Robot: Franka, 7 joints.
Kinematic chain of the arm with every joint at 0, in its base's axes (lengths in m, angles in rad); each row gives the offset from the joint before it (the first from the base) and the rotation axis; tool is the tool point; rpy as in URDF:
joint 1: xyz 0 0 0.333 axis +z
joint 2: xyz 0 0 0 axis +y
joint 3: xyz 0 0 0.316 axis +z
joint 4: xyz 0.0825 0 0 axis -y
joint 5: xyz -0.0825 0 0.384 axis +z
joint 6: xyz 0 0 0 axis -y
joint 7: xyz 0.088 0 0 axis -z
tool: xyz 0 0 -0.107 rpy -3.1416 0 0
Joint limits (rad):
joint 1: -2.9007..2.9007
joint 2: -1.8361..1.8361
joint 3: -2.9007..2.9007
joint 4: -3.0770..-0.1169
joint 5: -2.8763..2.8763
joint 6: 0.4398..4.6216
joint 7: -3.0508..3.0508
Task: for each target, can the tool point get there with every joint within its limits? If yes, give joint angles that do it. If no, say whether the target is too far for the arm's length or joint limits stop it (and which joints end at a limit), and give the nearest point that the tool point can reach.
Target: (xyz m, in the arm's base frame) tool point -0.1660 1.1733 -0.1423
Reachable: no: too far | nearest point -0.1115 0.7884 0.0136 | short by 0.419 m
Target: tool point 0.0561 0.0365 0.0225
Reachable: yes | joints 0.5062 1.0248 -0.3051 -2.7418 1.0076 1.5137 -2.0518
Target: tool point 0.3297 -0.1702 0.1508
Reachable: yes | joints 1.0572 1.0336 -0.9737 -2.6268 -1.5286 1.8957 0.7078
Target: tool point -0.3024 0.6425 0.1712
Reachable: yes | joints -1.4378 -1.3518 -2.2822 -0.6933 -0.7415 1.1190 1.9767
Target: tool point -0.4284 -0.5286 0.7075
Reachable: yes | joints 0.3279 -1.3185 -0.9516 -0.7605 -0.3179 1.6175 -0.6365
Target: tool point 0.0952 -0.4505 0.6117
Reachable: yes | joints 0.1445 -0.0055 -1.4002 -1.5446 -0.3518 0.8135 -1.8887
